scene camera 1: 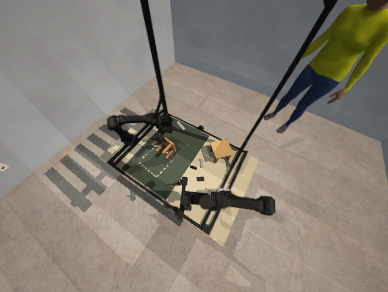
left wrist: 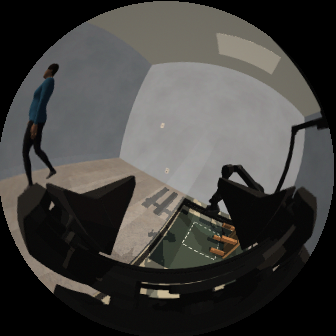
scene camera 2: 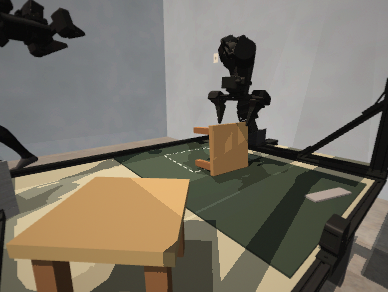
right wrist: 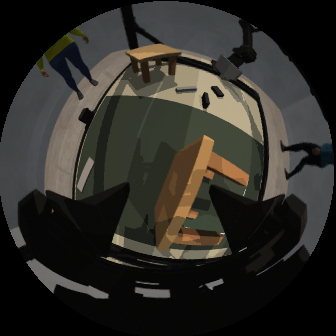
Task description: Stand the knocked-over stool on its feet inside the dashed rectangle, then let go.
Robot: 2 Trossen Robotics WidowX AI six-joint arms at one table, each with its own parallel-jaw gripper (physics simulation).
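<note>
The knocked-over wooden stool lies on its side on the green mat, its seat upright on edge. Its legs point over the dashed rectangle, toward the left in scene camera 2. My right gripper is open and empty, pointing down close above the seat's upper edge, its fingers apart on either side. Contact cannot be told. My left gripper is open and empty, high and well away from the stool.
A second wooden stool stands upright off the green mat. A pale flat bar lies on the mat. A grey bar and two small black blocks lie beyond the mat.
</note>
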